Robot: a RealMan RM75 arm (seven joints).
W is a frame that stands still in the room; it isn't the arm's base.
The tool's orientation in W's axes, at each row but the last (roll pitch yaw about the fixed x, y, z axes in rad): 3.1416 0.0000 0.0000; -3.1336 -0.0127 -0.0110; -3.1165 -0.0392 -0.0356; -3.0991 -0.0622 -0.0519; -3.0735 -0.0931 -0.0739; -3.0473 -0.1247 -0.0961; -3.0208 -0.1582 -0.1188; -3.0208 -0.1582 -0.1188; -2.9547 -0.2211 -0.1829; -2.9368 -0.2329 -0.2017
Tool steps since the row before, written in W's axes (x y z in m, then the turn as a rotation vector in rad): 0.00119 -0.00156 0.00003 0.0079 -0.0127 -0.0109; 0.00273 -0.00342 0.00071 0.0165 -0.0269 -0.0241; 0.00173 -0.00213 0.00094 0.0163 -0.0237 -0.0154; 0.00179 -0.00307 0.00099 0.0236 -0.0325 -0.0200; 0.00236 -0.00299 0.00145 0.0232 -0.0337 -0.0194; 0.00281 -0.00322 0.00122 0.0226 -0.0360 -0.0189; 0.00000 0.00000 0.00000 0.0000 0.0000 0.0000; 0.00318 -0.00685 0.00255 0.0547 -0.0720 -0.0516; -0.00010 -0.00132 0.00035 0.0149 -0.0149 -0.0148; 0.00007 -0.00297 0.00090 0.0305 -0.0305 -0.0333
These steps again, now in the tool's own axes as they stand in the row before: 0.00119 0.00156 -0.00003 0.0079 0.0127 0.0109; 0.00278 0.00338 -0.00070 0.0165 0.0269 0.0241; 0.00184 0.00204 -0.00092 0.0165 0.0235 0.0155; 0.00200 0.00293 -0.00099 0.0240 0.0321 0.0202; 0.00270 0.00272 -0.00139 0.0237 0.0333 0.0195; 0.00323 0.00284 -0.00110 0.0234 0.0356 0.0187; 0.00000 0.00000 0.00000 0.0000 0.0000 0.0000; 0.00432 0.00615 -0.00265 0.0539 0.0719 0.0526; 0.00022 0.00124 -0.00055 0.0137 0.0151 0.0157; 0.00085 0.00269 -0.00130 0.0273 0.0316 0.0350
